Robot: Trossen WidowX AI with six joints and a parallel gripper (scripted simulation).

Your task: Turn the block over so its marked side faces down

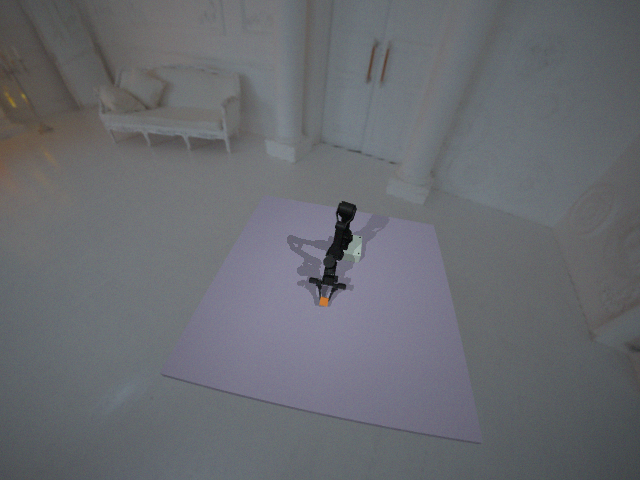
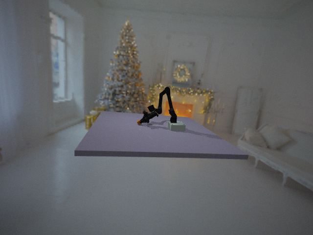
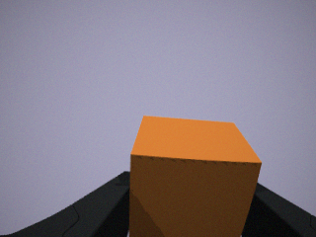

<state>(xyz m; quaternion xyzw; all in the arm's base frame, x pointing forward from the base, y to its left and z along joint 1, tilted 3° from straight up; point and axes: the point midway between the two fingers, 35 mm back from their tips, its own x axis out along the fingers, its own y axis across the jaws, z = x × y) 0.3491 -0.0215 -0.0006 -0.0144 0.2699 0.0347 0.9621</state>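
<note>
The orange block is 10 mm below my gripper tip.
</note>
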